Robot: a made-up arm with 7 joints.
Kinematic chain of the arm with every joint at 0, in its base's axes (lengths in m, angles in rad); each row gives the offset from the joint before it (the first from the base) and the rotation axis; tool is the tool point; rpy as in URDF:
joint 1: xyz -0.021 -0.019 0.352 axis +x
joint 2: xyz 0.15 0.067 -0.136 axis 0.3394 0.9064 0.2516
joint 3: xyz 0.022 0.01 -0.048 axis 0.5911 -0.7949 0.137
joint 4: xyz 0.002 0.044 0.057 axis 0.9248 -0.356 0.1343
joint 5: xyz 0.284 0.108 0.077 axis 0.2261 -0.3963 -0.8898
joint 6: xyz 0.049 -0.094 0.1 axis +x
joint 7: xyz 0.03 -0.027 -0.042 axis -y
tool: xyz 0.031 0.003 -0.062 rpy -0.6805 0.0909 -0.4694
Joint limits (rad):
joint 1: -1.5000..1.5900
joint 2: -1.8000..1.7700
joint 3: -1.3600..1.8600
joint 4: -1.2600..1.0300
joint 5: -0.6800..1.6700
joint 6: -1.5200..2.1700
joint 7: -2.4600..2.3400
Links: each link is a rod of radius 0.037 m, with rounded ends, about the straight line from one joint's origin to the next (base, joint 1, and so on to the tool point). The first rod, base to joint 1, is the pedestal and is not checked.
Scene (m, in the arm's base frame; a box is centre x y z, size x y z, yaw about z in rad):
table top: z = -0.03
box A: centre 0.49 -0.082 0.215 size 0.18 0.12 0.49 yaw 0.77
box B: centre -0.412 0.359 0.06 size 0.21 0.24 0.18 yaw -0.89
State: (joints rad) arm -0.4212 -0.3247 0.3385 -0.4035 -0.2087 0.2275 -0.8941
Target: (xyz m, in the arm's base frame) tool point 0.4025 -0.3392 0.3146
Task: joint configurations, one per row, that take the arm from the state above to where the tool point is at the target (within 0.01 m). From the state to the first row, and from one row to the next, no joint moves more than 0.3 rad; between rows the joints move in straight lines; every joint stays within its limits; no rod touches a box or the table.
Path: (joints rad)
1: -0.5339 -0.2678 0.5921 -0.2120 -0.0673 0.2391 -0.6792
2: -0.6465 -0.2109 0.8457 -0.0205 0.0740 0.2508 -0.4644
3: -0.7592 -0.1539 1.0992 0.1711 0.2154 0.2624 -0.2495
4: -0.8719 -0.0970 1.3528 0.3626 0.3568 0.2740 -0.0346
5: -0.9846 -0.0401 1.6064 0.5541 0.4981 0.2856 0.1802
6: -1.0972 0.0168 1.8600 0.7456 0.6395 0.2973 0.3951
7: -0.9701 0.2548 1.8166 0.6915 0.4160 0.0502 0.1865
8: -0.8429 0.4928 1.7733 0.6373 0.1926 -0.1969 -0.0220
9: -0.7157 0.7308 1.7299 0.5831 -0.0309 -0.4440 -0.2306
10: -0.5885 0.9688 1.6866 0.5289 -0.2543 -0.6911 -0.4392
11: -0.4613 1.2067 1.6432 0.4748 -0.4778 -0.9382 -0.6477

